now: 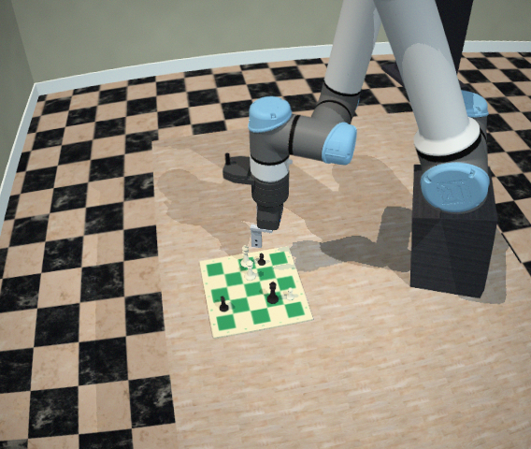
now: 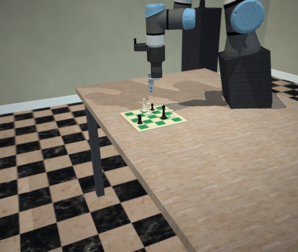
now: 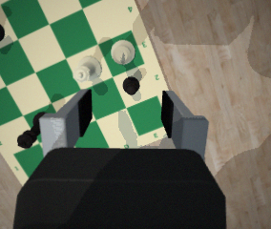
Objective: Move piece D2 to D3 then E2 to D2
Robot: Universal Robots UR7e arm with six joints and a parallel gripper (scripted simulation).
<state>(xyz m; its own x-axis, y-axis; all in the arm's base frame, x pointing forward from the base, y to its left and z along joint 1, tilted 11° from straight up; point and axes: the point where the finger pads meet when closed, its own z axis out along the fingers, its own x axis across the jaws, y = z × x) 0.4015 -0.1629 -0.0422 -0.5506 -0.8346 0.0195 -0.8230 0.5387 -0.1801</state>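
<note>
Right now the tall white piece is 80 mm below my hand, 30 mm ahead of it and 10 mm to the right of it. Round my hand: black pawn (100 mm below); green-and-cream board (110 mm below, 60 mm to the left, 40 mm ahead); small white piece (120 mm to the left, 100 mm below, 20 mm behind).
</note>
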